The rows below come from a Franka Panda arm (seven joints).
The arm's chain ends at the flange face. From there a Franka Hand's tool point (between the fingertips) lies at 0.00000 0.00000 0.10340 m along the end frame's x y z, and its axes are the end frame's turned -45 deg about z.
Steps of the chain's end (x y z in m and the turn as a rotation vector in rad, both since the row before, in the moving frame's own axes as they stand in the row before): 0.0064, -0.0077, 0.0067, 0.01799, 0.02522, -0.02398; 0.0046, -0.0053, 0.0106, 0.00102, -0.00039, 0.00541; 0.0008, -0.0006, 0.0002, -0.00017, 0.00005, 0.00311; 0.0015, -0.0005, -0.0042, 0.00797, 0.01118, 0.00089; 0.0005, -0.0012, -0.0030, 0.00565, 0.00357, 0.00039
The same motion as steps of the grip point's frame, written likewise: 0.0131, -0.0004, 0.0067, -0.00511, 0.03055, -0.02398; 0.0070, -0.0006, 0.0106, 0.00100, 0.00045, 0.00541; 0.0010, 0.0002, 0.0002, -0.00016, -0.00008, 0.00311; 0.0028, 0.0009, -0.0042, -0.00227, 0.01354, 0.00089; 0.0019, -0.0006, -0.0030, 0.00147, 0.00652, 0.00039
